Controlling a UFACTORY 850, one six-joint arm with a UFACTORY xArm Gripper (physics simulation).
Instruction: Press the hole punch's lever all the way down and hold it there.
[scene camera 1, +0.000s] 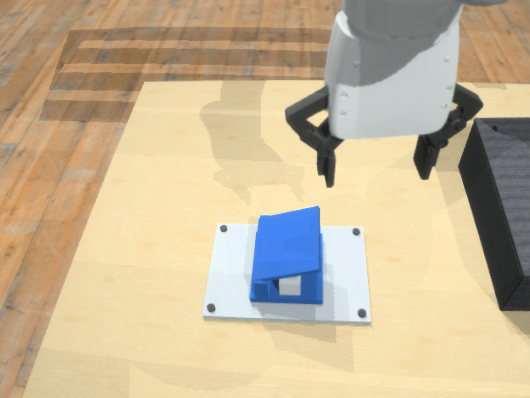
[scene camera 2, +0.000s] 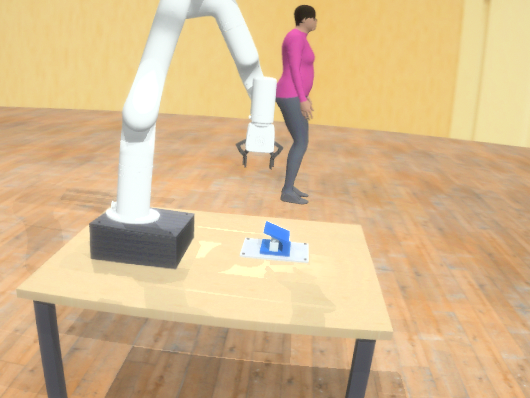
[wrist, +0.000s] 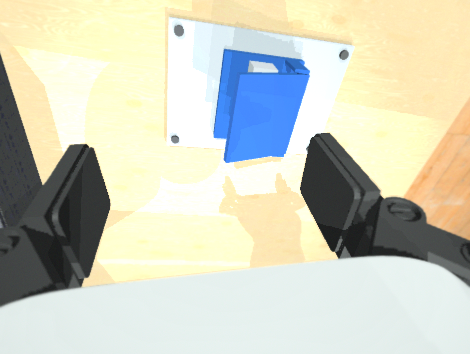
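The blue hole punch stands on a white plate (scene camera 1: 230, 280) (scene camera 2: 300, 252) (wrist: 192, 110) with dark screws at its corners. Its flat blue lever (scene camera 1: 287, 245) (scene camera 2: 276, 231) (wrist: 267, 115) is tilted up, its raised end toward the robot base. A pale block (scene camera 1: 290, 286) (scene camera 2: 274, 246) (wrist: 262, 67) shows under the lever. My gripper (scene camera 1: 377, 182) (scene camera 2: 258, 167) (wrist: 208, 168) is open and empty, pointing down. It hangs well above the table and does not touch the lever. In the wrist view the lever lies beyond the fingertips, between them and nearer the right finger.
The wooden table (scene camera 1: 165, 150) (scene camera 2: 210, 295) carries a black base box (scene camera 1: 515, 200) (scene camera 2: 135, 245) under the arm. In the wrist view the box (wrist: 15, 165) is at the left edge. A person in a pink top (scene camera 2: 296, 65) stands behind the table.
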